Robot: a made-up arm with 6 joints.
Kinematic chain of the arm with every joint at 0, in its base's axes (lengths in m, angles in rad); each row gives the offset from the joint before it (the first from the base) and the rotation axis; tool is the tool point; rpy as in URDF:
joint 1: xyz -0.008 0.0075 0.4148 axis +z
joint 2: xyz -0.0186 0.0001 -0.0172 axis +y
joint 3: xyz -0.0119 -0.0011 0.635 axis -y
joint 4: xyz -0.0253 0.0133 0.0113 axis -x
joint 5: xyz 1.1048 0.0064 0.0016 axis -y
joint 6: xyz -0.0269 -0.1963 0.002 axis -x
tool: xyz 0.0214 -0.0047 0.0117 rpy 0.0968 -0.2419 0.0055
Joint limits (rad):
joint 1: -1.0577..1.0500
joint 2: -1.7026..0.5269
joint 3: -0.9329..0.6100
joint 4: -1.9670..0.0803
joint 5: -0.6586..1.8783
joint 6: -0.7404..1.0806
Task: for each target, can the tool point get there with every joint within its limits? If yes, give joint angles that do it. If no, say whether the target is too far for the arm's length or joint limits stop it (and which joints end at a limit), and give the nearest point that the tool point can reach.
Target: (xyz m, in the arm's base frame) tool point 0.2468 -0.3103 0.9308
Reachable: yes | joints -0.6658 -1.2659 -0.8033 -1.0479 -0.0672 0.8805
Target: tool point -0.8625 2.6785 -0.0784
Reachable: no: too far | nearest point -0.8484 1.1497 1.0697 | short by 1.912 m
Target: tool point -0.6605 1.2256 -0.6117
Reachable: no: joint limits stop it (at a limit: joint 1, joint 2, joint 4, joint 5, joint 6) | nearest point 0.2008 0.5632 -0.0944 | short by 1.203 m
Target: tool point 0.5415 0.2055 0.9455
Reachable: yes | joints 0.5187 -0.8474 -0.5969 -0.9992 -0.2906 0.8739
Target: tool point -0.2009 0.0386 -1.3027
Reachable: no: joint limits stop it (at a limit: joint 1, joint 2, joint 3, joint 5) | nearest point 0.0517 0.2416 -0.1436 | short by 1.204 m
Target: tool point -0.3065 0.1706 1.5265
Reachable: yes | joints -0.3790 -1.4033 0.0376 -1.7702 0.7360 0.7201
